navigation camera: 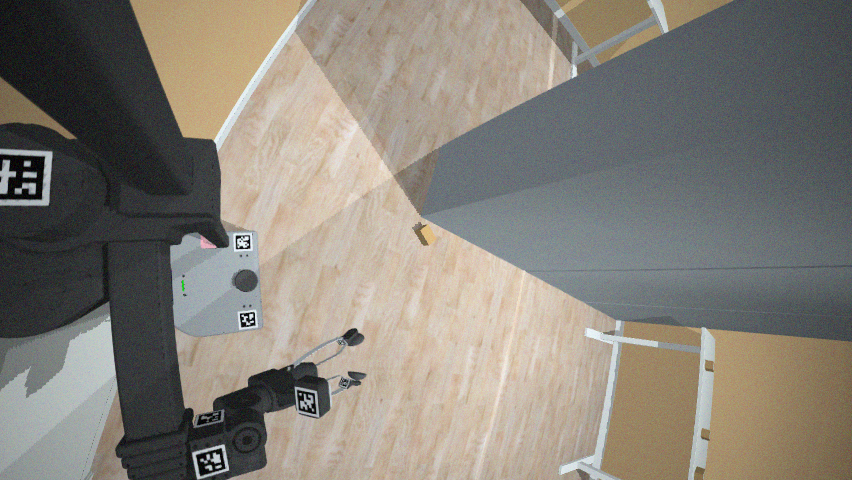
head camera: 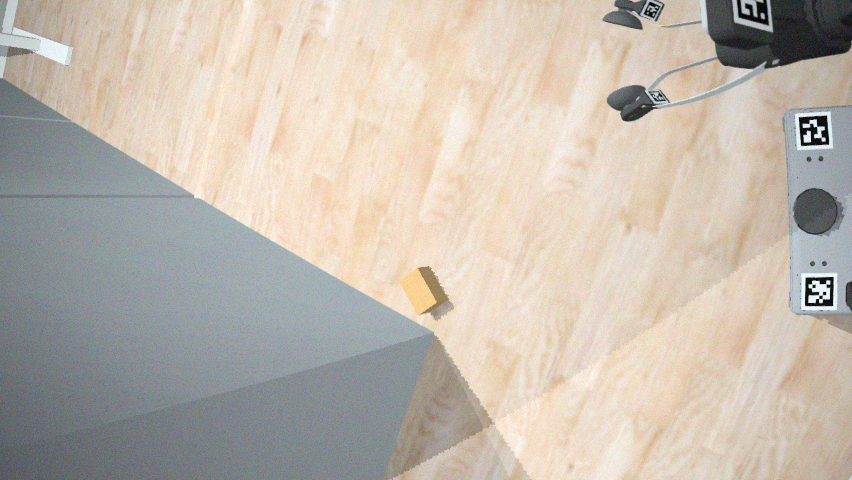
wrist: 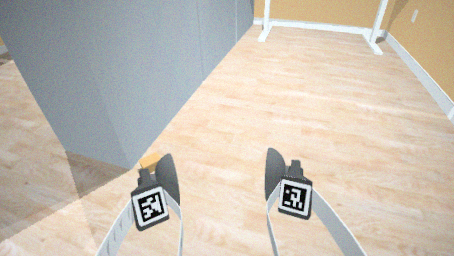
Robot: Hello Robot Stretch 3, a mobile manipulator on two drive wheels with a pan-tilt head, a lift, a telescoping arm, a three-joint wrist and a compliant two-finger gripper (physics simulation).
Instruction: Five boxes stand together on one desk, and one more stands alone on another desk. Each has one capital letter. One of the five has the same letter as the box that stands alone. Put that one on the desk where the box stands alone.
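Where they show: gripper, between the fingertips: (navigation camera: 362, 354) (head camera: 610, 63); robot's base, origin of its link: (navigation camera: 245, 279) (head camera: 813, 211).
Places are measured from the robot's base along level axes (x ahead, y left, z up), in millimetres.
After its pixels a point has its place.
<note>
A small orange-yellow box (head camera: 419, 290) @[x 839, y 147, z 50 mm] (navigation camera: 426, 234) @[x 831, y 151, z 50 mm] (wrist: 149, 162) lies on the floor beside the grey partition's near corner; no letter is readable on it. My gripper (head camera: 624, 60) @[x 210, y -151, z 666 mm] (navigation camera: 355, 358) @[x 210, y -151, z 666 mm] (wrist: 220, 168) @[x 210, y -151, z 666 mm] is open and empty above the floor, with the box beyond its left finger in the wrist view. A white desk (navigation camera: 705, 396) @[x 2646, y -1180, z 950 mm] at the lower right of the navigation view carries small boxes (navigation camera: 708, 365) @[x 2571, y -906, z 973 mm] (navigation camera: 705, 434) @[x 2494, y -1397, z 978 mm] (navigation camera: 699, 472) @[x 2315, y -1588, z 977 mm] along its top; their letters do not show. Part of another white desk (navigation camera: 626, 40) shows at the top, its boxes, if any, hidden.
The tall grey partition (head camera: 178, 286) @[x 1165, y 106, z 467 mm] (navigation camera: 626, 220) @[x 1138, y 118, z 885 mm] (wrist: 100, 60) stands close to the floor box, between the two desks. White desk legs (head camera: 52, 48) @[x 2727, y -846, z 25 mm] (wrist: 378, 25) rest on the floor beyond. My grey base (head camera: 803, 250) @[x 25, y 63, z 160 mm] (navigation camera: 214, 298) @[x -100, y -49, z 160 mm] is to the gripper's side. A wall (navigation camera: 232, 59) @[x -47, y 639, z 397 mm] runs behind my mast.
</note>
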